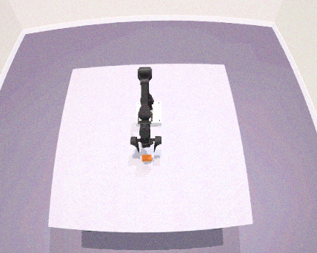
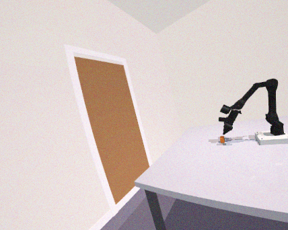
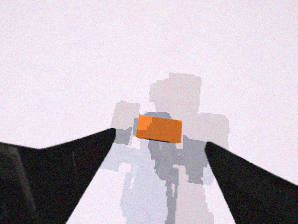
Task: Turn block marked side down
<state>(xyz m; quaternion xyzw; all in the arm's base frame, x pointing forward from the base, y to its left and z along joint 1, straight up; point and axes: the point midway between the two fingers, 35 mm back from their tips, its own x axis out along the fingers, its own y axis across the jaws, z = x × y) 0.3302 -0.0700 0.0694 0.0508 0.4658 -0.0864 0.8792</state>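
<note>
The orange block lies 1 cm ahead of my gripper tip and 6 cm below it.
</note>
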